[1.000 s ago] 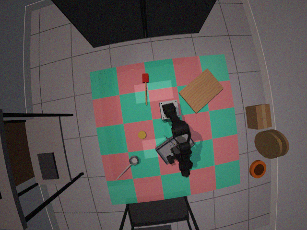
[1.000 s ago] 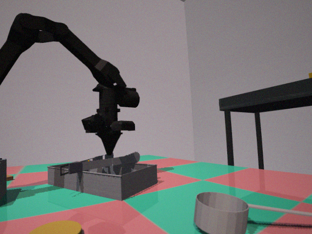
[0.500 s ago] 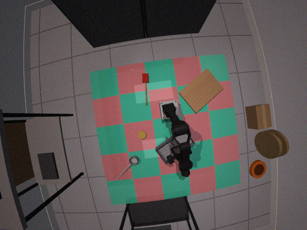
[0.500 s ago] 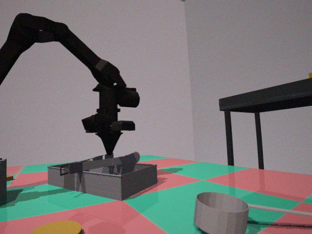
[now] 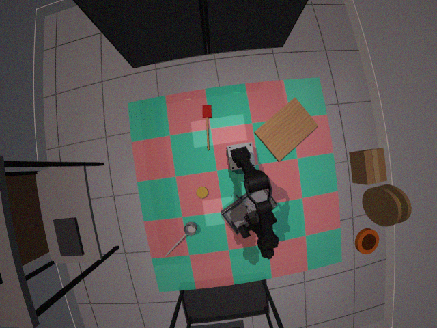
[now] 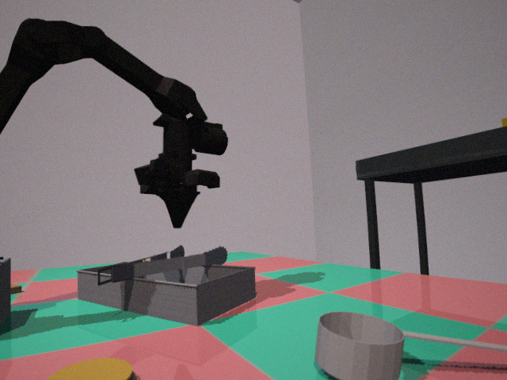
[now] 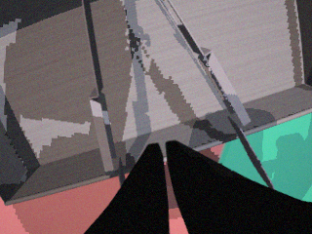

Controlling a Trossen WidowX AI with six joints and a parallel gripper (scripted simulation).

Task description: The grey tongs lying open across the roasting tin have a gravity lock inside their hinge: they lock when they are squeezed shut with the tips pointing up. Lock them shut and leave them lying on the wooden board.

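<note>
Now: the yellow lock piece 60 mm below my gripper tip, 60 mm behind it and 20 mm to the right of it. Round my gripper tip: wooden board (510 mm behind, 260 mm to the left, 120 mm below); then yellow disc (290 mm to the right, 140 mm behind, 120 mm below); then grey roasting tin (100 mm below, 30 mm behind, 10 mm to the right).
</note>
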